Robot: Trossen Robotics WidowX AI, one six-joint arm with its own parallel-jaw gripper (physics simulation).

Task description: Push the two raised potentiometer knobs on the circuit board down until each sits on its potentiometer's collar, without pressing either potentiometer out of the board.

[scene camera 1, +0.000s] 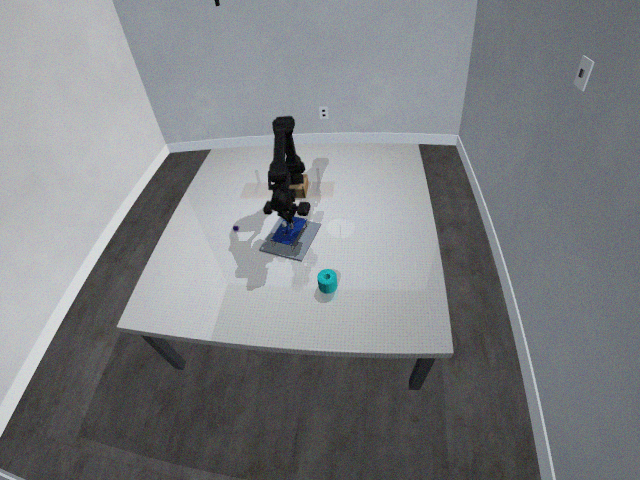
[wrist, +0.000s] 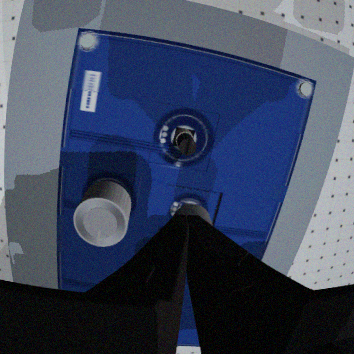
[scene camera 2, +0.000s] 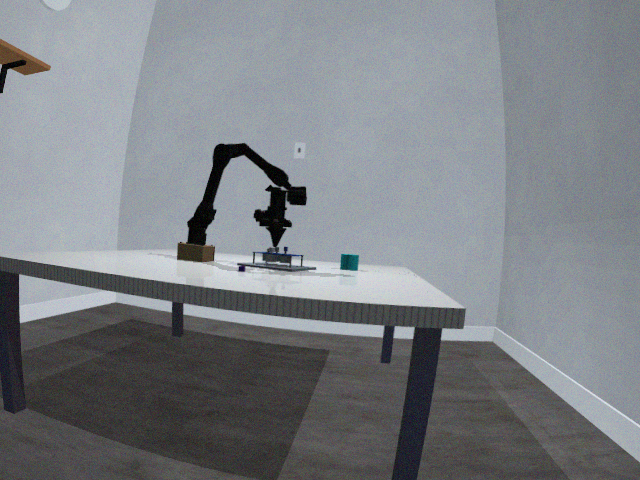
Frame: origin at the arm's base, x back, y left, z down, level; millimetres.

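Seen in the pictures: gripper, between the fingertips: (scene camera 1: 290,222) (wrist: 185,226) (scene camera 2: 275,246); arm's base, origin of its link: (scene camera 1: 296,180) (scene camera 2: 195,244).
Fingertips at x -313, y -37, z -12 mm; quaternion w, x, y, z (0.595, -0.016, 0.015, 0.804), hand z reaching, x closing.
Note:
Offsets run from my fingertips to a thing's top centre. "spot": to the spot under its first point. Level surfaces: height alone.
The blue circuit board {spot: dy +25, dx -44, dz +24 mm} (scene camera 1: 297,233) (wrist: 250,125) stands on thin posts over a grey base plate (scene camera 1: 309,241) (scene camera 2: 311,268) (wrist: 30,125). One grey knob {dy -29, dx +9, dz +2 mm} (wrist: 102,220) stands tall at the left of the wrist view, with its pale top showing. A second grey knob {dy +2, dx -8, dz +0 mm} (wrist: 197,211) is mostly hidden behind the fingertips. A bare potentiometer shaft {dy +8, dx +25, dz +8 mm} (wrist: 185,141) stands inside a printed ring further up the board. My gripper (scene camera 2: 276,245) (wrist: 185,226) is shut and empty, pointing down right over the second knob. Whether its tips touch that knob, and how far the knob sits above its collar, I cannot tell.
A teal cylinder {dy +124, dx -293, dz +13 mm} (scene camera 1: 327,284) (scene camera 2: 349,262) stands on the table {dz +73 mm} (scene camera 1: 382,310) (scene camera 2: 129,268) beyond the base plate. A small purple cube {dy -265, dx +81, dz +59 mm} (scene camera 1: 235,227) (scene camera 2: 241,268) lies to one side of it. The arm's wooden base block (scene camera 1: 301,190) (scene camera 2: 195,252) stands behind the board.

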